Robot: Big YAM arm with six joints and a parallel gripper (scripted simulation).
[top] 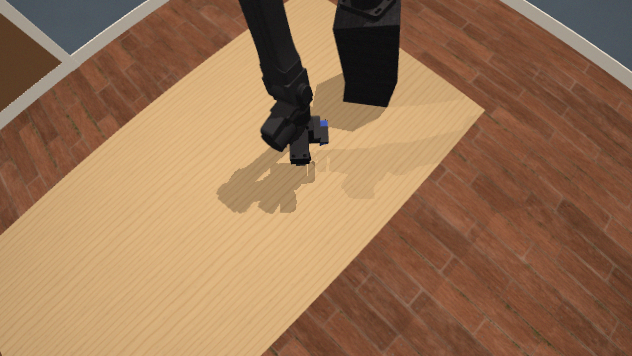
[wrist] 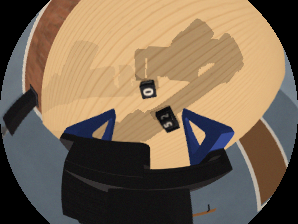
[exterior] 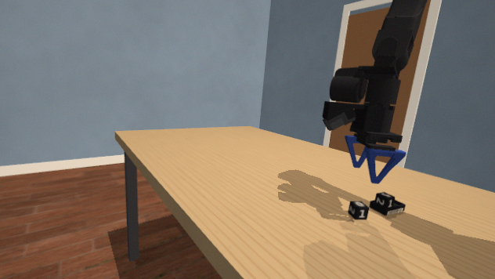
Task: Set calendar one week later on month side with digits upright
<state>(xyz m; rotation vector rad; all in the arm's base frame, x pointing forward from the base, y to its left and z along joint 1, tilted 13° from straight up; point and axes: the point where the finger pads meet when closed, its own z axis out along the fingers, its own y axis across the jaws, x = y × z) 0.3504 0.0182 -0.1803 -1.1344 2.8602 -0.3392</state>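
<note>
My gripper is now 90 mm above the black date cube. From my hand the other things lie so: black tray (30 mm behind, 100 mm to the right, 100 mm below); then black cube (30 mm behind, 90 mm to the right, 80 mm below).
</note>
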